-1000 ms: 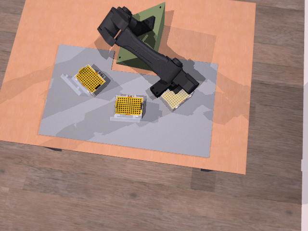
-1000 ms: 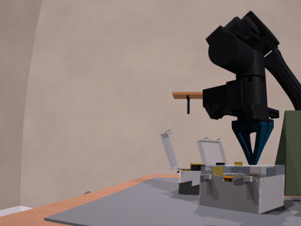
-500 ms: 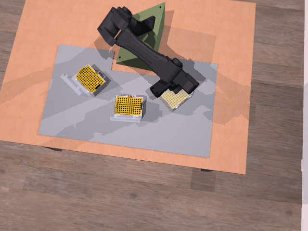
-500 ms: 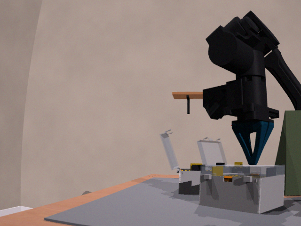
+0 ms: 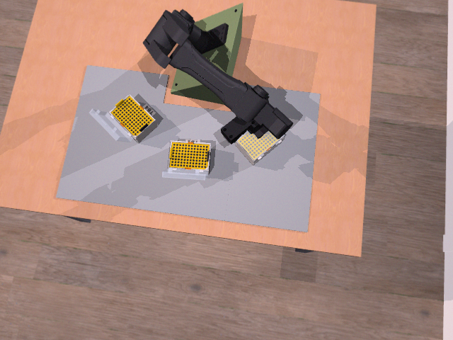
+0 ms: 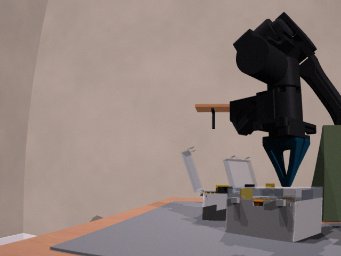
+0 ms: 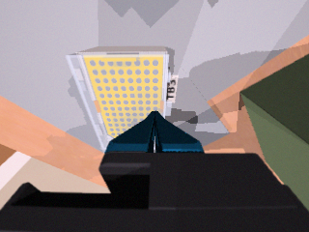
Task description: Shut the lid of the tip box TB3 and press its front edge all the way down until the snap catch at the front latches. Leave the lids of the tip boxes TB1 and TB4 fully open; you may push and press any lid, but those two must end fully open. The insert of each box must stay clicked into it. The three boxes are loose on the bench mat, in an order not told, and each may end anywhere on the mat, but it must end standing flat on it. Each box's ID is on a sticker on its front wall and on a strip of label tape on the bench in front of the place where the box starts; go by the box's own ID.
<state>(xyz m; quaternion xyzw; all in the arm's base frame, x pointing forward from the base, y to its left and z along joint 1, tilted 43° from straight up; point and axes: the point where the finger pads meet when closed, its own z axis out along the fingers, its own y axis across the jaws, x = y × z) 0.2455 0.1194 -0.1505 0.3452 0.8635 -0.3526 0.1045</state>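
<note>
My hand is 2 cm short of the box insert, 2 cm to the right of it and 2 cm above it. Round my hand: tip box 2 cm ahead, 2 cm to the left, 4 cm below.
</note>
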